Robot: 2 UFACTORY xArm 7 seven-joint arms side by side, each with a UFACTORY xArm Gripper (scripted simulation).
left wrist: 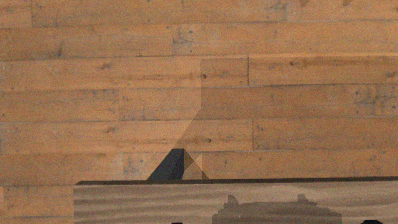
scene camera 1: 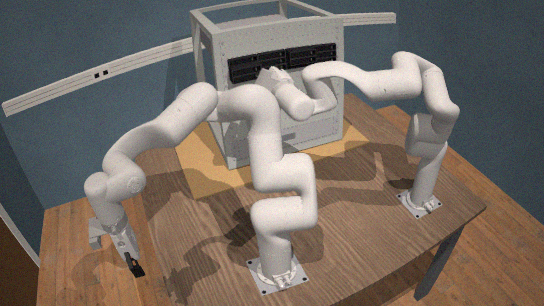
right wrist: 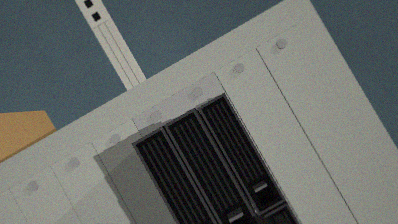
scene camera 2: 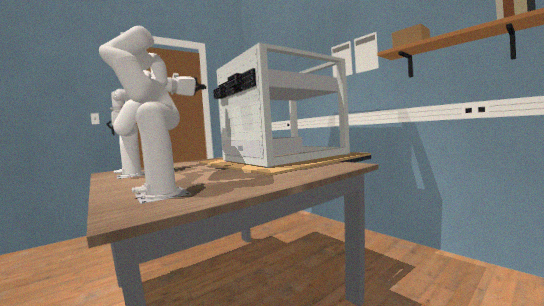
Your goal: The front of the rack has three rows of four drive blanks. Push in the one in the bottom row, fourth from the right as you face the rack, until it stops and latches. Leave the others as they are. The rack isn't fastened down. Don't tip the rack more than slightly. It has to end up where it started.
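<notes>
There is a rack (scene camera 1: 239,38), and the same rack shows in the right wrist view (right wrist: 312,124) and again as the rack (scene camera 2: 252,105). In the left wrist view the rack is out of frame. A drive blank (right wrist: 254,176) is visible to me too, and so is my left gripper (scene camera 1: 137,263).
</notes>
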